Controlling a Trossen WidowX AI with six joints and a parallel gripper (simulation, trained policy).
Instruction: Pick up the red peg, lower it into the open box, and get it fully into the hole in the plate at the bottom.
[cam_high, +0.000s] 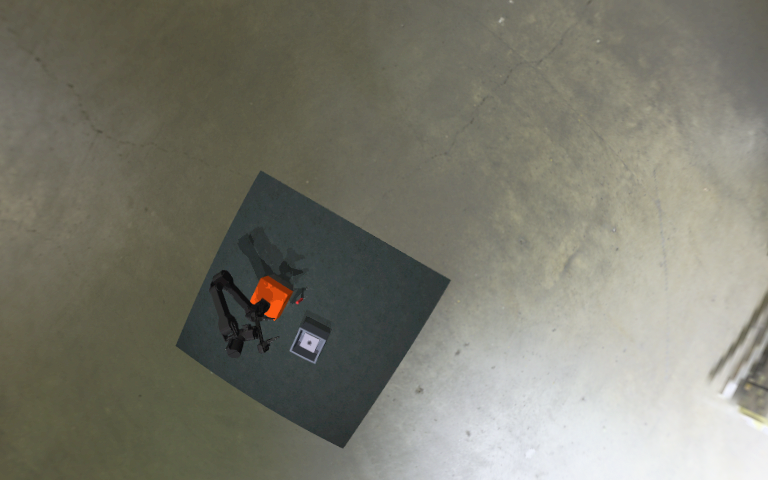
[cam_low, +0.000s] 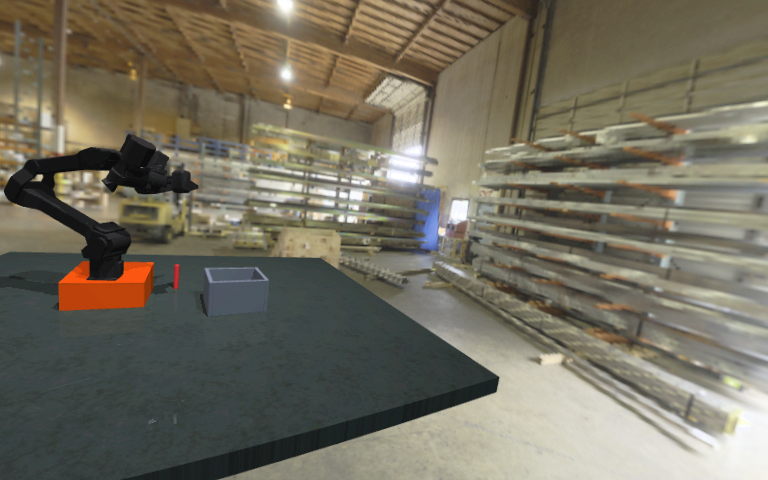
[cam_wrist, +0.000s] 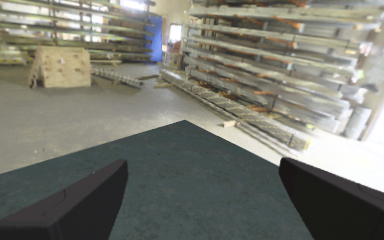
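My gripper tip is now 3 cm past the red peg, 4 cm to the right of it and 30 cm above it. From my gripper tip the other things lie so: plate: 16 cm ahead, 12 cm to the right, 30 cm below; then grey box: 16 cm ahead, 12 cm to the right, 32 cm below.
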